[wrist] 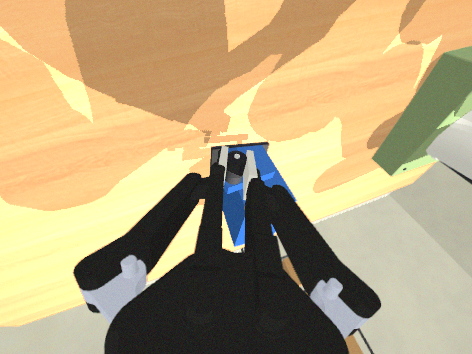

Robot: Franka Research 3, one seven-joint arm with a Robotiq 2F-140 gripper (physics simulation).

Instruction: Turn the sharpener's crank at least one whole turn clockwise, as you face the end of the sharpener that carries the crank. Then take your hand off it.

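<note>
The sharpener [268, 172] is blue with a dark edge at its far end and stands on the wooden table in the middle of the wrist view, partly hidden below the fingers. The crank's black knob [236, 161], with a small light dot on its end, sits between the two pale fingertips. My gripper [235, 158] is shut on this knob, one fingertip on each side. The rest of the crank is hidden behind the knob and the fingers.
The wooden table [150, 107] carries broad brown shadows. A green block-like object [425, 112] stands at the right near the table's edge, with a pale grey object [456, 142] beside it. The grey floor [365, 240] shows beyond the table's edge.
</note>
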